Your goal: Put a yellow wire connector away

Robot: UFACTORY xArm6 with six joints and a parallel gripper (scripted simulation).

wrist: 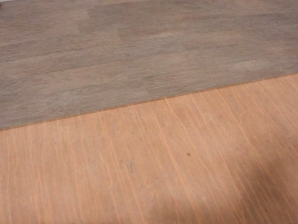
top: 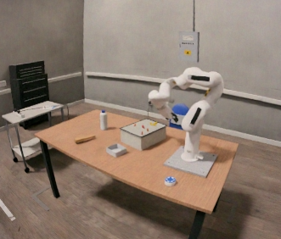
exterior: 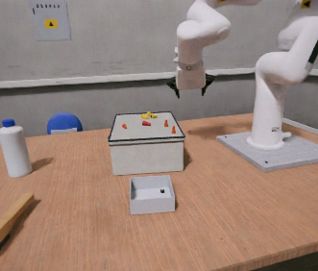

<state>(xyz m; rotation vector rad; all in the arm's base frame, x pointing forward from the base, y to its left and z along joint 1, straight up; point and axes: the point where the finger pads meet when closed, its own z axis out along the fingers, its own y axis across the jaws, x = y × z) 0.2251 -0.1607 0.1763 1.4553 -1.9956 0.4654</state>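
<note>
Now: hand 20 cm short of the grey tool case, 11 cm above it and 7 cm to the right of it. From my hand the other things lie so: white bottle: 60 cm ahead, 11 cm below, 9 cm to the left; white round object: 47 cm to the left, 22 cm behind, 18 cm below; wooden brush: 56 cm ahead, 36 cm to the left, 17 cm below.
</note>
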